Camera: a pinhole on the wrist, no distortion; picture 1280 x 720 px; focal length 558.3 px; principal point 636.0 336.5 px. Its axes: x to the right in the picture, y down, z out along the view. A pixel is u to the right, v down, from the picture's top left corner.
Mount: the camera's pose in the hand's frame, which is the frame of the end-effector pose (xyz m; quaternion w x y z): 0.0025 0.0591 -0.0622 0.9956 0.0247 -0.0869 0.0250
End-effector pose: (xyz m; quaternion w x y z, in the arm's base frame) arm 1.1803 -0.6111 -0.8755 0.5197 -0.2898 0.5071 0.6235
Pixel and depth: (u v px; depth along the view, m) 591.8 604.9 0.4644
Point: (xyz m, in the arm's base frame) 1.0424 -0.2699 -0.5529
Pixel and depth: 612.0 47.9 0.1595
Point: 1.2333 -0.5386 -0.8334
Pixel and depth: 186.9 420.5 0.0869
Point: 1.1456 -0.6257 -0.7777
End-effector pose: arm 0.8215 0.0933 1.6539 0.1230 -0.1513 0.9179 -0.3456
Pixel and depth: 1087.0 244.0 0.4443
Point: 0.7075 -0.2843 1.3169
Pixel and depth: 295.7 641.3 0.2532
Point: 1.0275 0.1929 1.4382
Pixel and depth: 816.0 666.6 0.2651
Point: 0.8247 0.0966 1.3510
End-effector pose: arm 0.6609 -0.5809 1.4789 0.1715 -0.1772 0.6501 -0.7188
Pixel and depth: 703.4 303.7 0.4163
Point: 0.8467 -0.8837 1.4964
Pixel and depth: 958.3 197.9 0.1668
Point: 0.6547 -0.7180 1.4787
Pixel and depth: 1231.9 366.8 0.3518
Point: 0.5568 -1.0422 1.4450
